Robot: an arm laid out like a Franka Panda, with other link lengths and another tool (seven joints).
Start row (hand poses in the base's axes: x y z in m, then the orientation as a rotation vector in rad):
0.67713 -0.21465 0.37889 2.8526 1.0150 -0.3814
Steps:
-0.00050 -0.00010 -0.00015 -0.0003 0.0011 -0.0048
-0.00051 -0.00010 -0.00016 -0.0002 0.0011 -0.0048
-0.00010 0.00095 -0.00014 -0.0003 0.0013 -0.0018
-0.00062 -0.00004 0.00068 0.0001 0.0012 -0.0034
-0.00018 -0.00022 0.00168 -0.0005 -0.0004 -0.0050
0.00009 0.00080 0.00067 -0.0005 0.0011 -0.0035
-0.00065 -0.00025 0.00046 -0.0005 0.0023 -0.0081
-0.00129 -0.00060 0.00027 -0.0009 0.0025 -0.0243
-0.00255 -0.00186 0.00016 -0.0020 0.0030 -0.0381
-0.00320 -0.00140 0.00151 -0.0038 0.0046 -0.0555
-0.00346 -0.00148 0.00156 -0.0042 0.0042 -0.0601
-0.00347 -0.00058 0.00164 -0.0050 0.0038 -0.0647
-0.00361 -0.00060 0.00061 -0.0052 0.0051 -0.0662
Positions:
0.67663 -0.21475 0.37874 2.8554 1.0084 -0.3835
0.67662 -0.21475 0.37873 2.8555 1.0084 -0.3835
0.67703 -0.21370 0.37875 2.8536 1.0126 -0.3836
0.67651 -0.21469 0.37957 2.8549 1.0105 -0.3834
0.67695 -0.21487 0.38057 2.8552 1.0078 -0.3814
0.67722 -0.21385 0.37956 2.8544 1.0101 -0.3835
0.67648 -0.21490 0.37935 2.8574 1.0039 -0.3856
0.67584 -0.21525 0.37916 2.8668 0.9812 -0.3874
0.67458 -0.21651 0.37905 2.8741 0.9614 -0.3897
0.67393 -0.21605 0.38040 2.8829 0.9365 -0.3941
0.67367 -0.21613 0.38045 2.8851 0.9297 -0.3941
0.67366 -0.21523 0.38053 2.8870 0.9228 -0.3942
0.67352 -0.21525 0.37950 2.8878 0.9208 -0.3963

